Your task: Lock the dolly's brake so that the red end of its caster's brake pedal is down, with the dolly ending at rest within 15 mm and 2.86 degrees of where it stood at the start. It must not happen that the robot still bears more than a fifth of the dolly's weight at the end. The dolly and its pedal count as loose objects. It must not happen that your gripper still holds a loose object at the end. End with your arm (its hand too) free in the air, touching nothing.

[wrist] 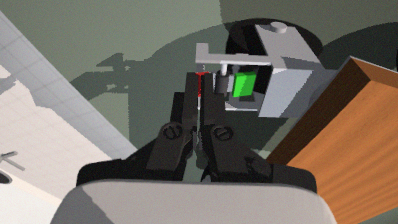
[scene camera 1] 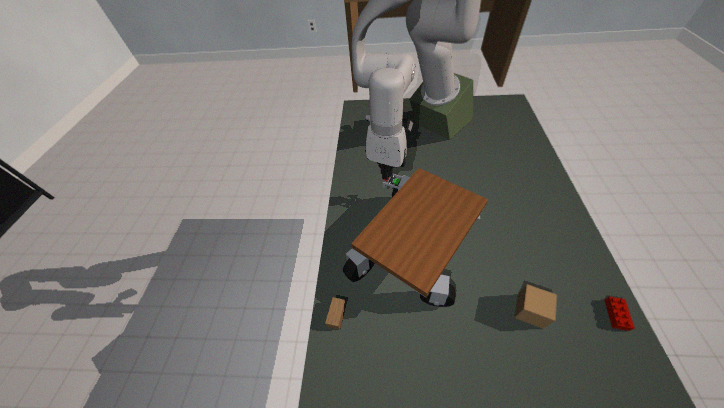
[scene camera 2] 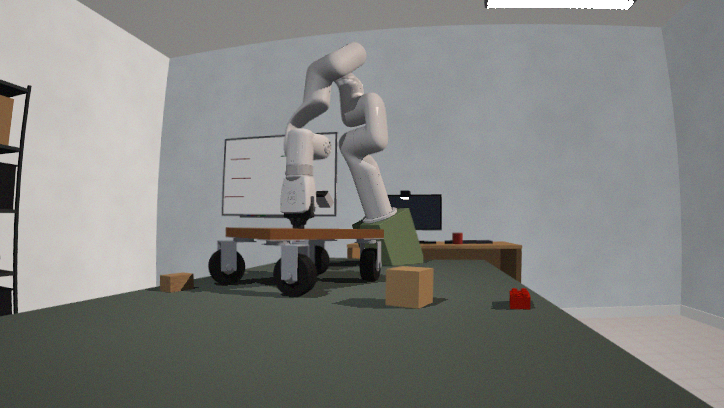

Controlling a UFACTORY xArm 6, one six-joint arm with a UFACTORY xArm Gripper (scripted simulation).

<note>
In view: the gripper point(scene camera 2: 298, 239), a cardboard box point(scene camera 2: 412, 287) and a brake pedal point(wrist: 240, 84).
The cardboard box is seen too in scene camera 1 point(scene camera 1: 535, 306). The gripper also shows in the wrist view point(wrist: 199, 90) and in scene camera 1 point(scene camera 1: 386, 176). The wrist view misses the cardboard box: it is out of frame.
</note>
